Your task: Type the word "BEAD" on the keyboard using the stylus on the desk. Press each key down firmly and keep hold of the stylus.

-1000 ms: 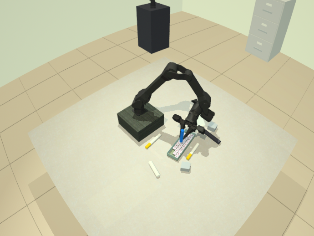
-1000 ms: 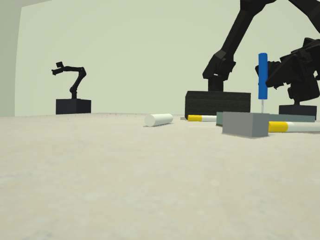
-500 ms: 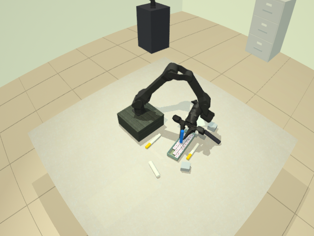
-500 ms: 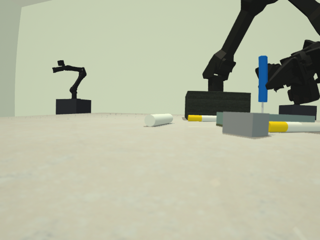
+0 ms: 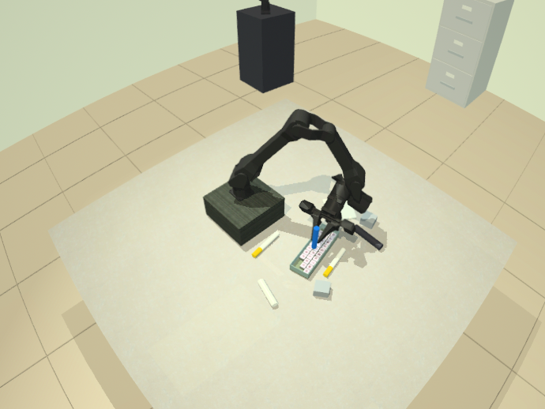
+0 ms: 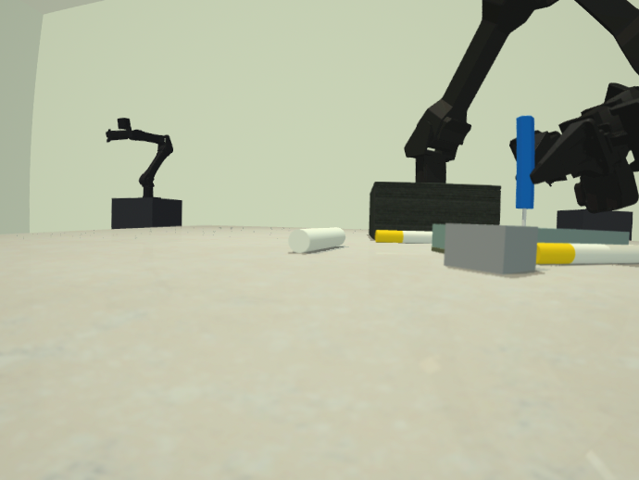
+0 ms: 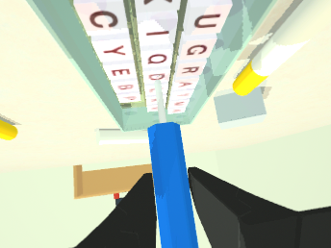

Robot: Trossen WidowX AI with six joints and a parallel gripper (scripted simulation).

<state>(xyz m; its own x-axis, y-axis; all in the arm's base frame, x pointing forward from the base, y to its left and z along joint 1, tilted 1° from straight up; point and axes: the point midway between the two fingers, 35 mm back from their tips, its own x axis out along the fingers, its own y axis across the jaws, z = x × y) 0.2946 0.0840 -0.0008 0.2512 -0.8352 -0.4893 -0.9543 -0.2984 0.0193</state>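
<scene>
The blue stylus is 10 mm below my gripper tip. From my gripper tip the other things lie so: white cylinder (200 mm to the right, 60 mm below, 20 mm ahead); dark cylinder (190 mm to the left, 70 mm ahead, 60 mm below); paper sheet (210 mm to the left, 90 mm behind, 70 mm below).
</scene>
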